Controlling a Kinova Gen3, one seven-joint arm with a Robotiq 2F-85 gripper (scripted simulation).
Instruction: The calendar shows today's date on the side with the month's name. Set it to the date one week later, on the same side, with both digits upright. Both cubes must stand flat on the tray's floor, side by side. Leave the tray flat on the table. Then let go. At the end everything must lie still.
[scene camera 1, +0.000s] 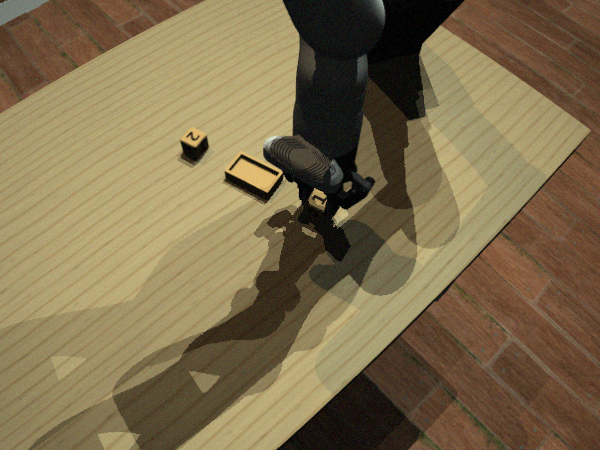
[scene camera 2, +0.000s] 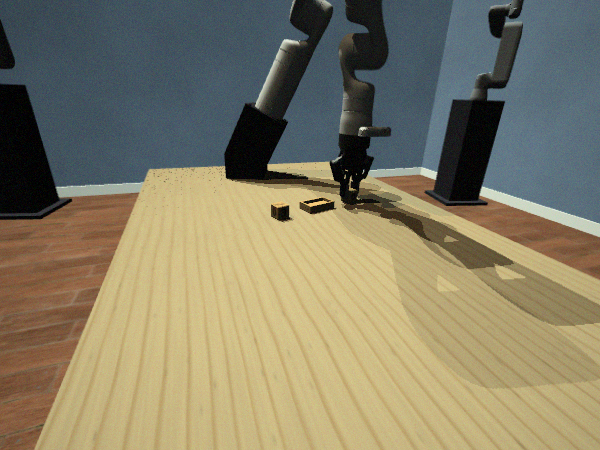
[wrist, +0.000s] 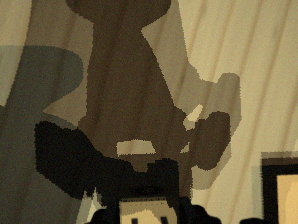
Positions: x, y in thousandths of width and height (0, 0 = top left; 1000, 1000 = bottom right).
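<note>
My gripper (scene camera 1: 531, 459) is visible, and scene camera 2 (scene camera 2: 581, 439) shows it too. Also visible: a wooden tray (scene camera 1: 409, 379).
</note>
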